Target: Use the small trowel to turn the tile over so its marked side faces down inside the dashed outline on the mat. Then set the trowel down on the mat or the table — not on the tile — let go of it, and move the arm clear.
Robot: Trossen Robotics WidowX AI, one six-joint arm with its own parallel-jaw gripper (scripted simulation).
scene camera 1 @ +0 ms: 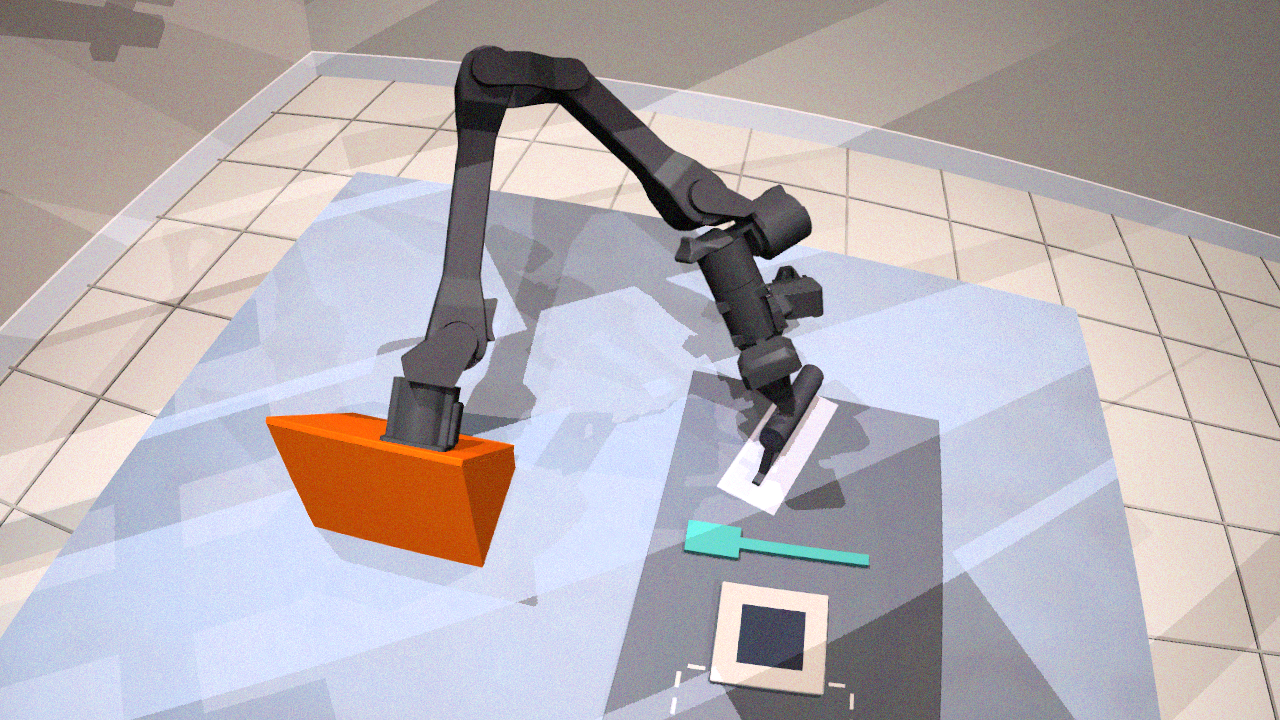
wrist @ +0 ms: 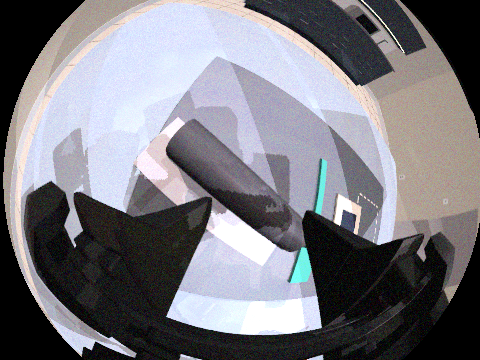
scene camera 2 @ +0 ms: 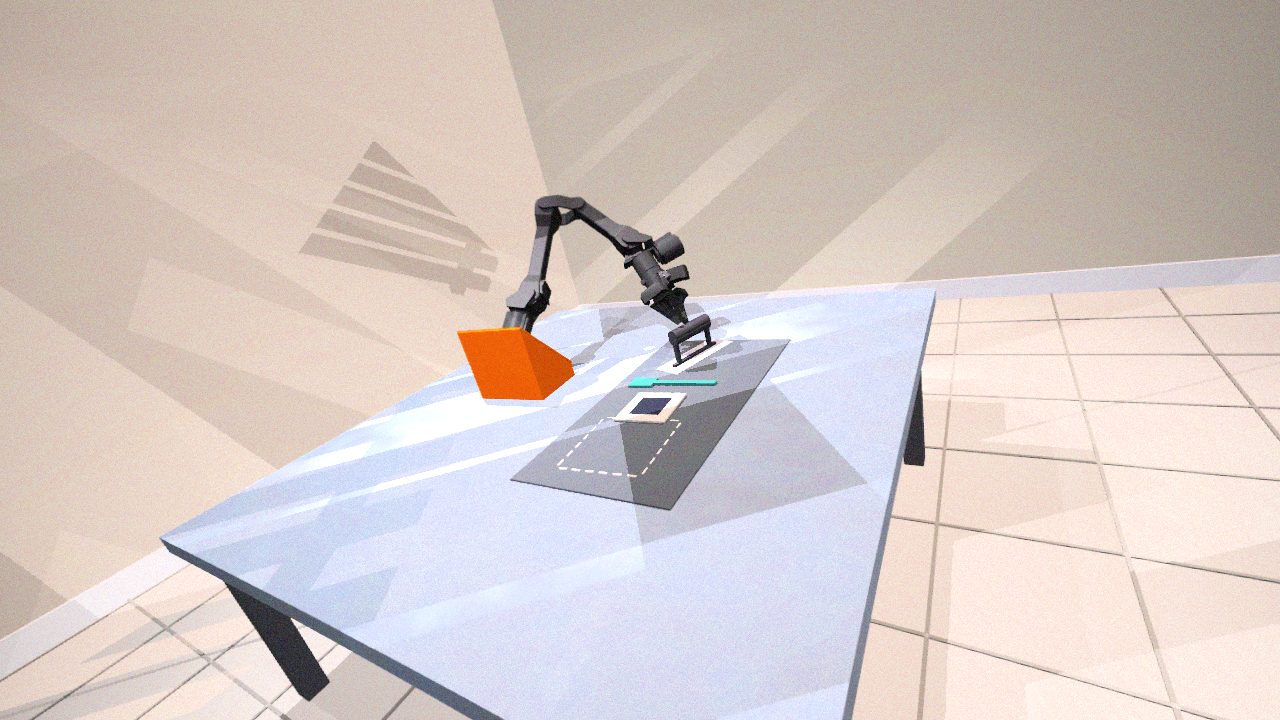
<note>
My gripper [scene camera 1: 786,399] is open, with nothing in its grasp. Further things: a tile [scene camera 1: 766,638] and a teal trowel [scene camera 1: 711,539].
The tile shows as well in the wrist view [wrist: 347,214] and in scene camera 2 [scene camera 2: 650,407]. The teal trowel also shows in the wrist view [wrist: 301,269]. My gripper also shows in the wrist view [wrist: 259,211] and in scene camera 2 [scene camera 2: 683,324].
</note>
